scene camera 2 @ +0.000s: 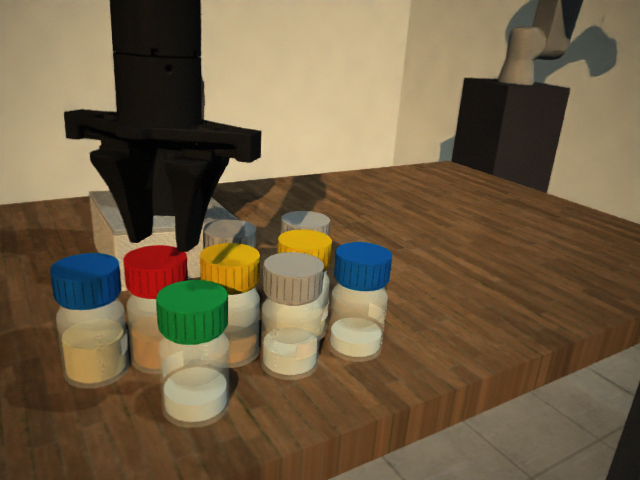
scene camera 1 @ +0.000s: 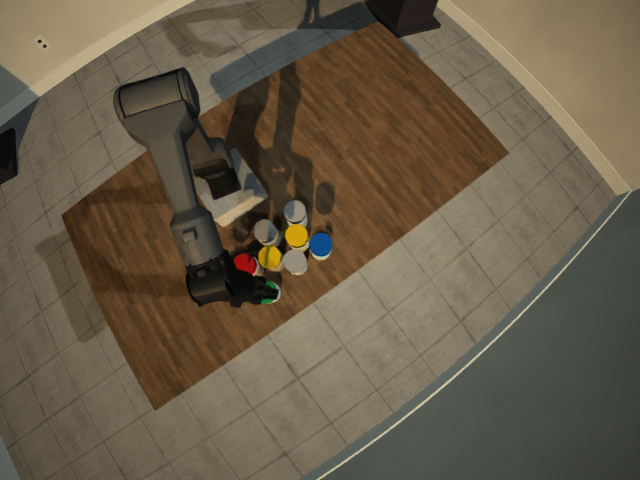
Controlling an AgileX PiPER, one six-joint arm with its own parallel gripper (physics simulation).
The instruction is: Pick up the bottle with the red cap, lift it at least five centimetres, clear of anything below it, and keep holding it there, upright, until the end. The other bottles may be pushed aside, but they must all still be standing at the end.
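Observation:
The red-capped bottle (scene camera 1: 245, 263) (scene camera 2: 155, 273) stands upright on the wooden table top, among the other bottles. My gripper (scene camera 1: 276, 292) (scene camera 2: 163, 244) is open and empty, pointing down. In the scene camera 2 view its fingertips show at the height of the red cap's top edge, the right one overlapping the cap's rear right rim. The fingers are not around the bottle. In the scene camera 1 view they cover part of the green cap. Exact height and depth over the red cap are hard to tell.
Standing close by are bottles with a green cap (scene camera 2: 192, 312), a blue cap (scene camera 2: 86, 281), yellow caps (scene camera 1: 269, 257) (scene camera 1: 296, 236), grey caps (scene camera 1: 295, 261) (scene camera 1: 265, 231) (scene camera 1: 295, 211) and another blue cap (scene camera 1: 321, 244) (scene camera 2: 362, 266). A pale block (scene camera 1: 242, 206) (scene camera 2: 105, 232) lies behind them.

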